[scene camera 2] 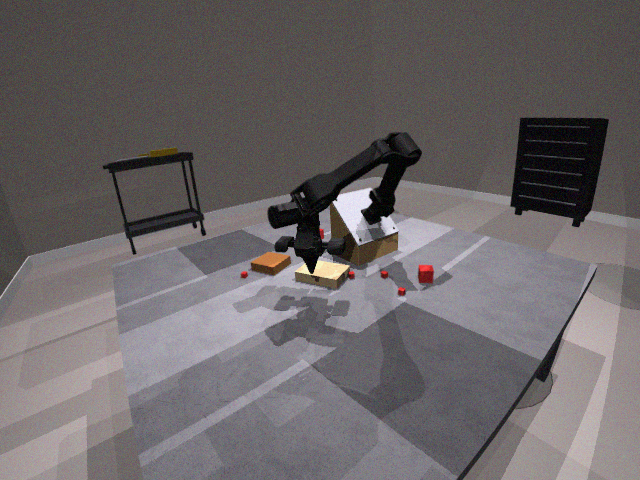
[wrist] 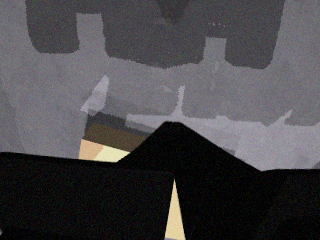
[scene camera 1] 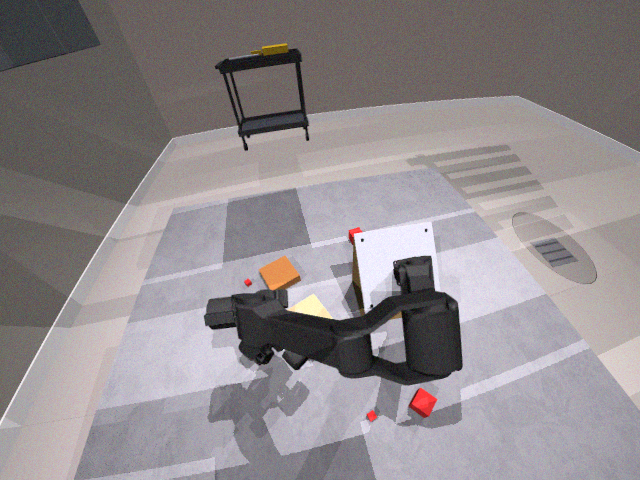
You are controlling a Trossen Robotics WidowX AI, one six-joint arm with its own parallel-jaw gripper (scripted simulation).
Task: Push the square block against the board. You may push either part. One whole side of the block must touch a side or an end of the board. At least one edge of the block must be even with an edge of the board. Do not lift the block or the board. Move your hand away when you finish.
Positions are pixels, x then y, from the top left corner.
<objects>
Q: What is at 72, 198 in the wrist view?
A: My gripper.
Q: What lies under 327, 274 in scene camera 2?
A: A board.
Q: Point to an orange square block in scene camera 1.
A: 280, 274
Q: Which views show my gripper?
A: Scene camera 2, the wrist view and scene camera 1: all of them.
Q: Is my gripper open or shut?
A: Shut.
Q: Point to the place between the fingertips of my gripper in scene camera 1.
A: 283, 342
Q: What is my gripper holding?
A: Nothing.
</objects>
